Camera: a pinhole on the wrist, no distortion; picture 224 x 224 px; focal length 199.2 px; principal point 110.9 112.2 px. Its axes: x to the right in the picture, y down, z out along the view. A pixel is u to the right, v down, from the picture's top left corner.
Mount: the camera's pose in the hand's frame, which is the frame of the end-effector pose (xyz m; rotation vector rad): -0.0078 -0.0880 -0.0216 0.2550 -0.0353 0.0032
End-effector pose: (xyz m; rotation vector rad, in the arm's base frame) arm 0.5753 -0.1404 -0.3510 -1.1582 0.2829 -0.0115
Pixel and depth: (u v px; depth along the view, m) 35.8 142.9 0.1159
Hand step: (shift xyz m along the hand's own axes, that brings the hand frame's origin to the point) -0.0556 -0.0999 0.0934
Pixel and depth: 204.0 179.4 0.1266
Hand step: 0.0466 -0.0787 0.1137
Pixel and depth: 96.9 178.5 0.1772
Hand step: -0.0268 -0.0756 0.1642
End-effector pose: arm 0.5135 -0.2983 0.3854 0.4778 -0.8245 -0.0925
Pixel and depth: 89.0 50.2 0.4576
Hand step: -0.0728 -0.3412 0.3832
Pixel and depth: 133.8 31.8 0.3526
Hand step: 0.0216 -0.3147 0.2849
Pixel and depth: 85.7 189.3 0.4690
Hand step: -0.0847 -0.0306 0.4756
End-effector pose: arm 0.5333 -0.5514 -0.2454 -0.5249 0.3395 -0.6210
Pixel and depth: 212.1 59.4 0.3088
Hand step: 0.1390 -0.2453 0.2619
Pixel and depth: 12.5 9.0 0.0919
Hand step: -0.0560 -0.1572 0.0537
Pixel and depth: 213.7 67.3 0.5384
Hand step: 0.2522 -0.3416 0.4783
